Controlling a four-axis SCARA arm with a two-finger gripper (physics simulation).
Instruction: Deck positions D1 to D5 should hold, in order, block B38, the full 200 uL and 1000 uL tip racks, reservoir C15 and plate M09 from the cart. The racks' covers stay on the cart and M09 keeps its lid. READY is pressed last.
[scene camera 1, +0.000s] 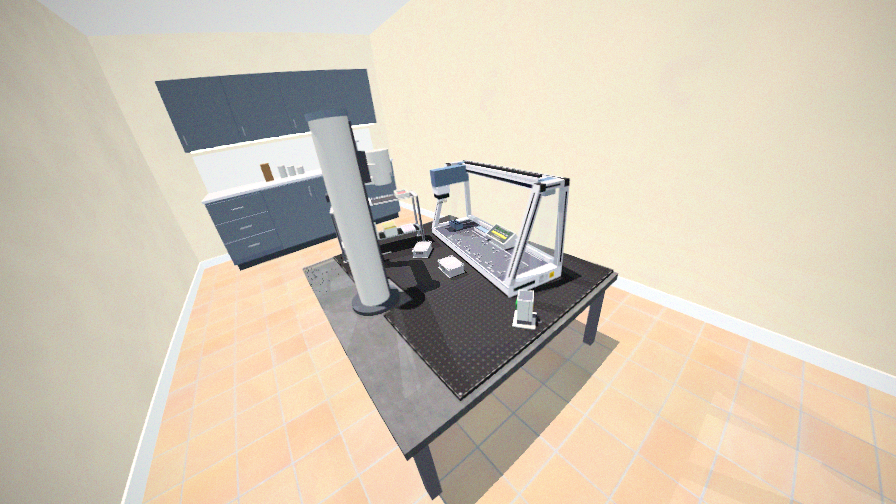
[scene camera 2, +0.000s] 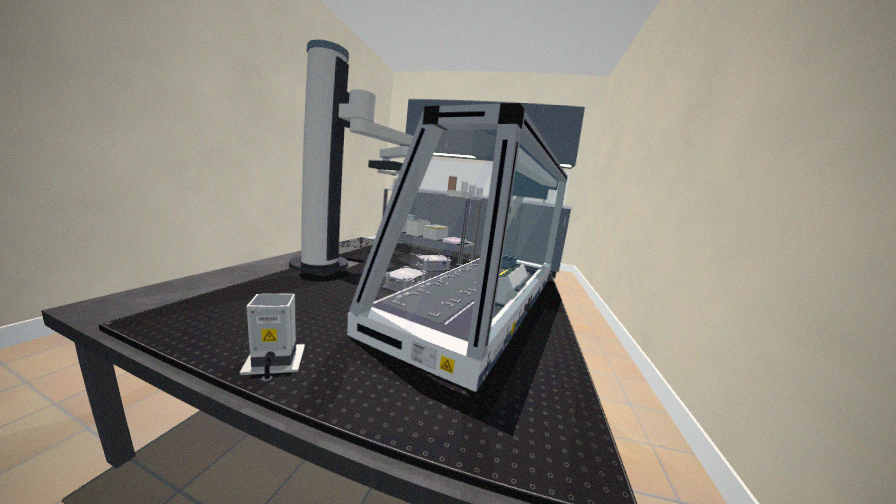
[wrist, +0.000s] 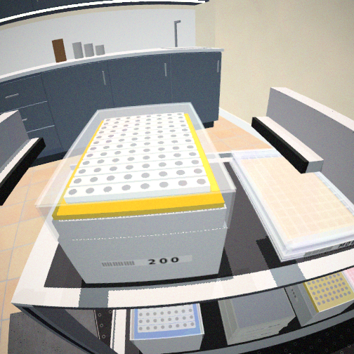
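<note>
The 200 tip rack, grey with a yellow rim and white tip field under a clear cover, stands on the top shelf of the cart. My gripper is open, with one finger on each side of the rack's upper part and nothing held. A lidded plate with pale orange wells lies right of the rack; its label is cut off. On the lower shelf are a blue-rimmed rack, a grey box and a yellow-topped rack. The deck shows small corner clips. READY cannot be read.
The enclosure frame surrounds the deck, with a display panel inside. Two low white units stand between the arm column and deck. A grey device stands near the table edge.
</note>
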